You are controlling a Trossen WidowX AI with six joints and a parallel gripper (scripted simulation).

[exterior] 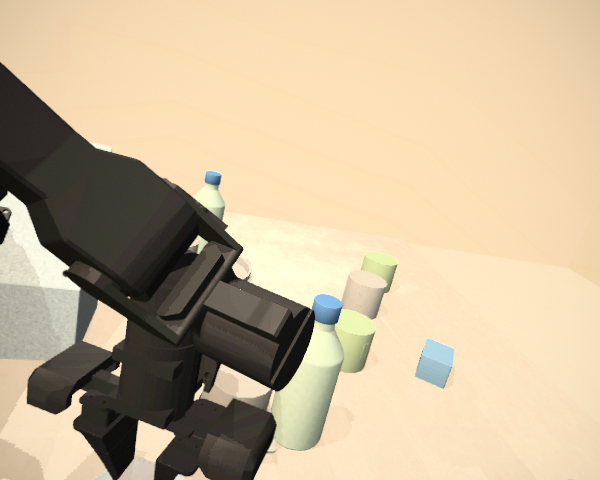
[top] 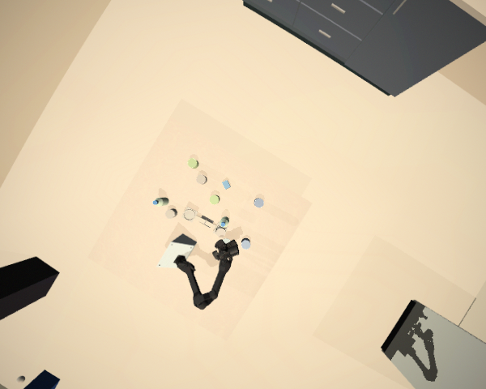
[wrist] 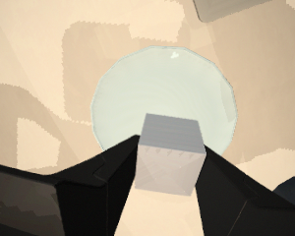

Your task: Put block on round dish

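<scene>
My gripper tip is 3 cm above the round dish. Also, from my gripper tip: pale grey block: right at my gripper tip; balance beam: 7 cm ahead, 23 cm to the left, 1 cm above; blue cube: 39 cm ahead, 26 cm to the left, 1 cm below.
</scene>
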